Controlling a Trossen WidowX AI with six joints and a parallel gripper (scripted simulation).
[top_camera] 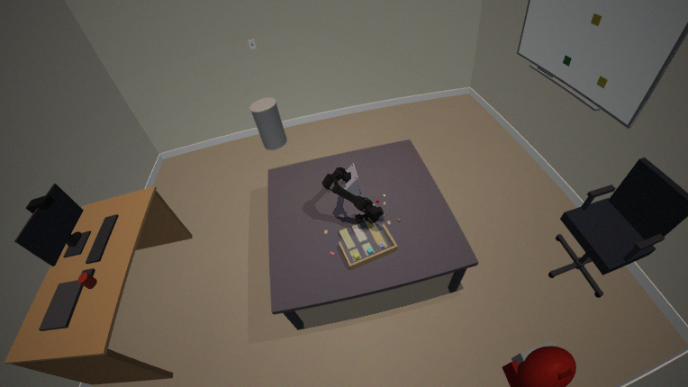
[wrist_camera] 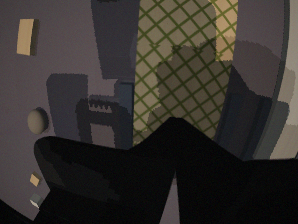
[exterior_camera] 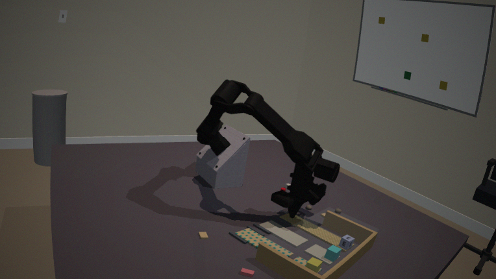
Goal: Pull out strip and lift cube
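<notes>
My gripper tip is now 21 cm short of the labelled pale-blue cube, 5 cm to the right of it and 1 cm below it. Round my gripper tip: pink block: 27 cm to the right, 22 cm ahead; tan chip: 31 cm to the right, 4 cm ahead.
</notes>
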